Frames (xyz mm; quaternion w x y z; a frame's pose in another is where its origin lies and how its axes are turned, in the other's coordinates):
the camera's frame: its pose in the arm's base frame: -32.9 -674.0 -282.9 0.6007 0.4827 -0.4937 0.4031
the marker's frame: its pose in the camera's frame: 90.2 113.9 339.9 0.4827 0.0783 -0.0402 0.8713
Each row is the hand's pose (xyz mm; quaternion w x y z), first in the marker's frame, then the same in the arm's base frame.
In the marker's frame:
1: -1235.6 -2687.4 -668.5 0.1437 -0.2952 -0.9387 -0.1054
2: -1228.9 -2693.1 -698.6 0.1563 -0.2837 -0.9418 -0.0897
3: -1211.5 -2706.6 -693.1 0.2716 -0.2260 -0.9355 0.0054
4: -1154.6 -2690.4 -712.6 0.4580 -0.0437 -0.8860 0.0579
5: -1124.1 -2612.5 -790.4 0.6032 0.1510 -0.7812 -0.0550
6: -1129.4 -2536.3 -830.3 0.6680 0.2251 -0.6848 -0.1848
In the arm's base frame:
1: 49.9 12.8 2696.5 0.5904 -0.7765 0.2137 -0.0519
2: 42.9 43.4 2695.9 0.6040 -0.7656 0.2110 -0.0672
3: 21.7 39.6 2703.0 0.6760 -0.6766 0.2316 -0.1776
4: -25.1 56.9 2665.6 0.6802 -0.5593 0.2175 -0.4209
5: -23.0 124.5 2573.5 0.5199 -0.5130 0.1961 -0.6542
6: 10.3 154.7 2500.0 0.3592 -0.5090 0.2126 -0.7528

